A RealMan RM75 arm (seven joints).
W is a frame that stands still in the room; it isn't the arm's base.
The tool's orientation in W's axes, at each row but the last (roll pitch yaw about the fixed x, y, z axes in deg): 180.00 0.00 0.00; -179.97 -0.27 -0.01; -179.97 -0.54 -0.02; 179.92 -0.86 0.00; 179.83 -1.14 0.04
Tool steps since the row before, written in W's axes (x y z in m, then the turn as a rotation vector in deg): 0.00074 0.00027 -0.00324 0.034 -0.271 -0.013; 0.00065 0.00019 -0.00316 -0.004 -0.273 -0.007; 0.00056 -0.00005 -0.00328 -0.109 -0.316 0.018; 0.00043 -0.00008 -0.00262 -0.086 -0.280 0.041; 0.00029 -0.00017 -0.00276 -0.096 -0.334 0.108
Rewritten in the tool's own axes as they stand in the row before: 0.00074 -0.00027 0.00324 0.034 0.271 0.013; 0.00064 -0.00019 0.00316 -0.004 0.273 0.007; 0.00053 0.00005 0.00329 -0.109 0.316 -0.019; 0.00039 0.00008 0.00263 -0.085 0.280 -0.042; 0.00023 0.00016 0.00277 -0.094 0.334 -0.109
